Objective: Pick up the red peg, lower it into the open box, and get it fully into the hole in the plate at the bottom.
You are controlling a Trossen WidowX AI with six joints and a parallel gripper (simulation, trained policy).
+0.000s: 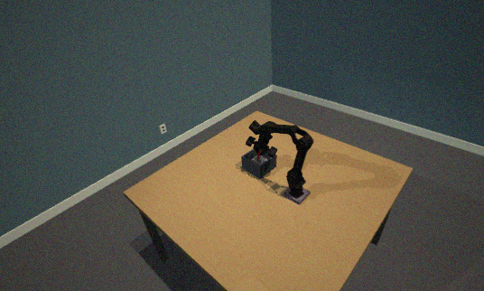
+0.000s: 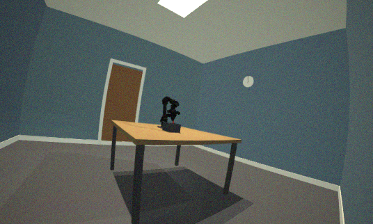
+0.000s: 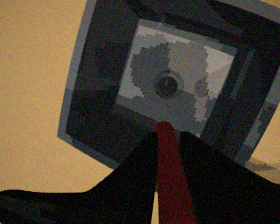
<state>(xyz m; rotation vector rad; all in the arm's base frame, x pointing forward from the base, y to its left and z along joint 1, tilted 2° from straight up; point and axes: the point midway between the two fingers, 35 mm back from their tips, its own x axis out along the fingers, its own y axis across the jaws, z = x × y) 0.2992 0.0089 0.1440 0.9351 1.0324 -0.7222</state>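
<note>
My gripper tip is now 20 mm short of the plate, 20 mm to the left of it and 80 mm above it. From my gripper tip the other things lie so: grey box 20 mm ahead, 20 mm to the right, 100 mm below; red peg 10 mm behind, 10 mm to the left, 10 mm above.
</note>
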